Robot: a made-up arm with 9 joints. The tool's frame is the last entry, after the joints.
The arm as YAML. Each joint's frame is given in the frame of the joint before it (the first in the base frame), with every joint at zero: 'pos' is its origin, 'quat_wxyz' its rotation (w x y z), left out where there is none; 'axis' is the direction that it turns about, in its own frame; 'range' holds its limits. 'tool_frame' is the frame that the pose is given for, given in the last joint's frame.
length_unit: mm
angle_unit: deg
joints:
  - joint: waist
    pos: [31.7, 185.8, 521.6]
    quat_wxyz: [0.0, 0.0, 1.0, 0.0]
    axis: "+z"
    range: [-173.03, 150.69]
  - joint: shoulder
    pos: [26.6, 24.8, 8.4]
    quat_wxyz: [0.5, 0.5, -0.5, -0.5]
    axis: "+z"
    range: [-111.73, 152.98]
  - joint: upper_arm
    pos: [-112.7, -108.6, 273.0]
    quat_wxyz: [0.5, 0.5, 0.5, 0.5]
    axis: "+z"
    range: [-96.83, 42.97]
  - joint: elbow
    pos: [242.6, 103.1, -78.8]
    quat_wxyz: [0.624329, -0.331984, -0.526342, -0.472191]
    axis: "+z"
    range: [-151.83, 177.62]
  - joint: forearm
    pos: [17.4, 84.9, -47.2]
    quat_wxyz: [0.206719, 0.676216, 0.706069, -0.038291]
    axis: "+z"
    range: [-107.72, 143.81]
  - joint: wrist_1
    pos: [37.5, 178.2, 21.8]
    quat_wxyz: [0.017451, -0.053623, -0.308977, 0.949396]
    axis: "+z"
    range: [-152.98, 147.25]
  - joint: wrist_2
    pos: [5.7, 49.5, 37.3]
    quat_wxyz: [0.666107, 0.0, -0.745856, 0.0]
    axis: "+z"
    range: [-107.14, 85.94]
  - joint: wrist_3
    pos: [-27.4, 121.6, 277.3]
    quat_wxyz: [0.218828, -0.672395, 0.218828, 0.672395]
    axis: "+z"
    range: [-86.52, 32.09]
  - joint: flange
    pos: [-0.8, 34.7, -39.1]
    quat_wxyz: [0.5, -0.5, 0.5, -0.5]
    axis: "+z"
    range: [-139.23, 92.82]
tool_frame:
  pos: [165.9, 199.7, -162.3]
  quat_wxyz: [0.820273, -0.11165, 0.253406, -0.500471]
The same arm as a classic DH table. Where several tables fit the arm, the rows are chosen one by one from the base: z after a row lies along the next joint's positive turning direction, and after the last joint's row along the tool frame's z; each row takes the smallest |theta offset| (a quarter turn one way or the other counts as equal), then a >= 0, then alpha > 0; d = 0 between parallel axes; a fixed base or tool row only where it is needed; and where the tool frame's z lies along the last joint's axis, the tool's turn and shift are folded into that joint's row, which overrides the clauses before.
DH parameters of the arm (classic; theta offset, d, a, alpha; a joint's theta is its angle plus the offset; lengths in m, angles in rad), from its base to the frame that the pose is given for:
base (fixed): 1.4018 0.0000 0.1885 3.1416
waist: -0.1690 -0.5132 0.0248 -1.5708
shoulder: 1.5708 0.2464 0.1086 -1.5708
upper_arm: 0.3605 -0.1940 -0.2634 1.3433
elbow: -1.0318 -0.1663 -0.0637 -2.7180
forearm: -1.1804 0.1245 -0.0031 -0.6380
wrist_1: -1.4173 -0.2691 -0.0495 1.6836
wrist_2: -0.6293 0.2716 -0.0822 1.5708
wrist_3: 0.0000 0.0546 0.0347 1.5708
flange: 1.4380 -0.3826 -0.2199 -0.5612
tool (fixed): 0.6080 0.2593 0.0000 0.0000
Joint limits (rad, base to tool): -3.0199..2.6300 -1.9501..2.6700 -1.6900..0.7500 -2.6499..3.1001 -1.8801..2.5100 -2.6700..2.5700 -1.8699..1.4999 -1.5101..0.5601 -2.4300..1.6200

